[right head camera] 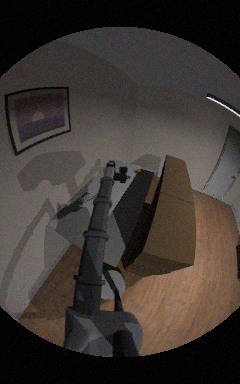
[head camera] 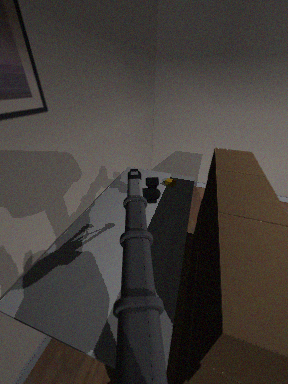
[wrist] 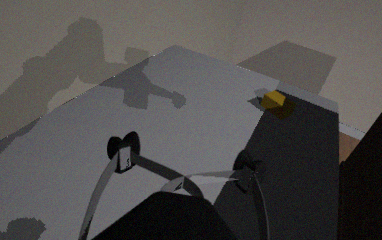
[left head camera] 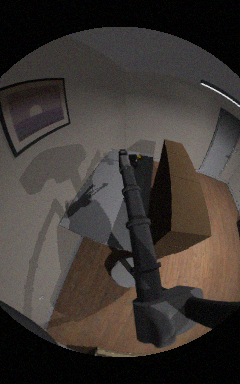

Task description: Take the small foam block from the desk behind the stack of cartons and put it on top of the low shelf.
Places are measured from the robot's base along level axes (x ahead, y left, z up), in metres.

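Where they show: gripper, fingertip midpoint: (wrist: pixel 187 154); robot's base, link origin: (right head camera: pixel 108 283) (left head camera: pixel 127 271).
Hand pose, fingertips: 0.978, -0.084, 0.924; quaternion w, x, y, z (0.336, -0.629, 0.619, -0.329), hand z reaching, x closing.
Each offset is from my fingertips to the centre of the thing, as dx, dy, dz. "pt": to the spot under its first point. Level surfaces: height alone.
The small yellow foam block {+0.481, -0.265, -0.209} (head camera: pixel 168 182) (left head camera: pixel 139 157) (right head camera: pixel 138 171) (wrist: pixel 273 100) lies near the far end of the grey desk {dz -0.231} (head camera: pixel 107 215) (left head camera: pixel 107 185) (right head camera: pixel 75 235) (wrist: pixel 200 110). My gripper (wrist: pixel 187 154) is open with its fingertips well apart and no object between them. In the wrist view, the block is beyond the fingertips, up and to the right of the right one. In the head views the gripper is small and dark beside the arm's far end, left of the block. The stack of brown cartons {pt -0.581, -0.279, +0.129} (head camera: pixel 250 260) (left head camera: pixel 185 200) (right head camera: pixel 175 220) stands right of the desk. I cannot identify the low shelf.
My telescoping arm (head camera: pixel 136 265) (left head camera: pixel 137 230) (right head camera: pixel 92 250) extends over the desk, left of the cartons. Walls border the desk's left side and far end. A framed picture (left head camera: pixel 37 112) (right head camera: pixel 40 117) hangs on the left wall. A grey door (left head camera: pixel 220 142) (right head camera: pixel 223 165) is at the right.
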